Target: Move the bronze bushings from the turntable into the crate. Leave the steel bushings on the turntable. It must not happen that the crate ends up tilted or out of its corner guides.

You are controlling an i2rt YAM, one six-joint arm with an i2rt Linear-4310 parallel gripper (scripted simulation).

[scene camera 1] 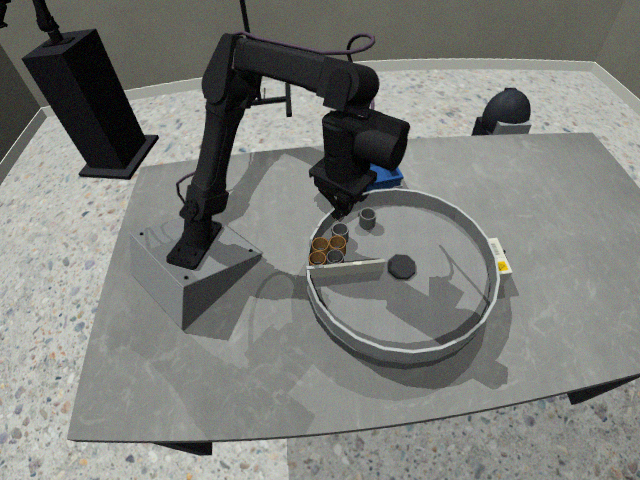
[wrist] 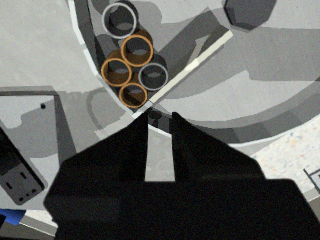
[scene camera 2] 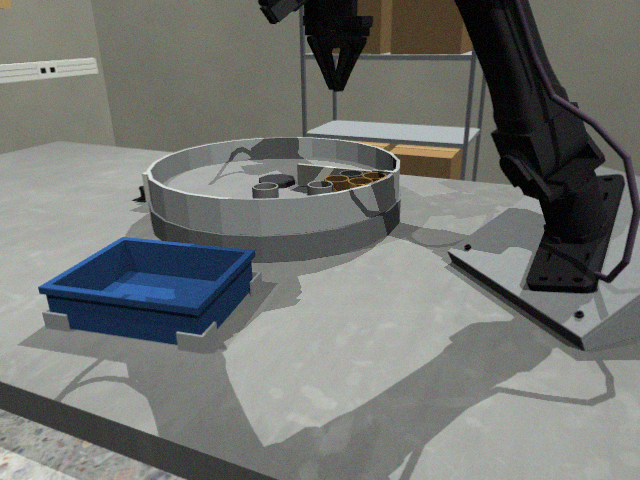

Labels:
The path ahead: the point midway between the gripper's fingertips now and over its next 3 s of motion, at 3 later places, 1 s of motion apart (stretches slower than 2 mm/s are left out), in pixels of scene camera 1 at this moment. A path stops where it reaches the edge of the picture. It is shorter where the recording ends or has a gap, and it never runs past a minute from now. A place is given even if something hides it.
My gripper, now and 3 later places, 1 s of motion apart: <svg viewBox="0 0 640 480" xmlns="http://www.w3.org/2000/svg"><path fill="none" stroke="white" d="M343 211L358 231L367 238L369 239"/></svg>

